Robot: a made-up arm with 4 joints. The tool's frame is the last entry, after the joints.
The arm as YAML. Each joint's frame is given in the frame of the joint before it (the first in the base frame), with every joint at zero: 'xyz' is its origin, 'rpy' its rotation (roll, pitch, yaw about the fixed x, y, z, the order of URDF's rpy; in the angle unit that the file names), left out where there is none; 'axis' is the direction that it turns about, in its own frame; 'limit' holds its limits. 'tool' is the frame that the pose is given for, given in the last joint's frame.
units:
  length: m
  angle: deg
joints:
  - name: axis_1
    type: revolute
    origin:
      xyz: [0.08, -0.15, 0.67]
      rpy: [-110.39, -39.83, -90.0]
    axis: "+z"
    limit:
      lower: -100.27
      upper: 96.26
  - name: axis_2
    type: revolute
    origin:
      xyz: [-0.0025, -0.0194, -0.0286]
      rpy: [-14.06, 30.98, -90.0]
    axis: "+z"
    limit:
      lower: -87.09
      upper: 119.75
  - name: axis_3
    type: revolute
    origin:
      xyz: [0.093, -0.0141, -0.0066]
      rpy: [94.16, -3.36, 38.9]
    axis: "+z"
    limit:
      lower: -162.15
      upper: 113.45
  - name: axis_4
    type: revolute
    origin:
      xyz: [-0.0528, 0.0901, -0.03]
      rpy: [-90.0, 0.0, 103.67]
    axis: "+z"
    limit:
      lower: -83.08
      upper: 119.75
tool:
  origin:
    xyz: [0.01, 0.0, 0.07]
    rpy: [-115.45, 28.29, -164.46]
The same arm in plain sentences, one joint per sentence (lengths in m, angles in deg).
The arm has four revolute joints in a row. What follows holds with every joint at zero, and every direction is one of the base frame's. The first joint lies 0.08 m along +x and 0.15 m along -y and 0.67 m along +z from the base frame's origin and rotates about the direction (0.937319, -0.223205, -0.267605), from -100.27 to 96.26 deg. The second joint lies 0.02 m along -x and 0.0199 m along +y and 0.02 m along +z from the first joint and rotates about the direction (0.953519, -0.072401, 0.292506), from -87.09 to 119.75 deg. The third joint lies 0.02 m along -x and 0.0699 m along +y and 0.06 m along +z from the second joint and rotates about +y, from -162.15 to 113.45 deg. The fourth joint lies 0.1 m along +x and 0.03 m along -y and 0.03 m along -z from the third joint and rotates about the direction (0.0003, 0, -1), from -83.08 to 119.75 deg. The tool frame, which is the frame that the pose is given for, lies 0.01 m along +x and 0.07 m along -z from the fourth joint; its axes are the base frame's turned by roll 64.54, pitch -28.28 and yaw 164.47 deg (as in URDF: about the fixed x, then y, then z).
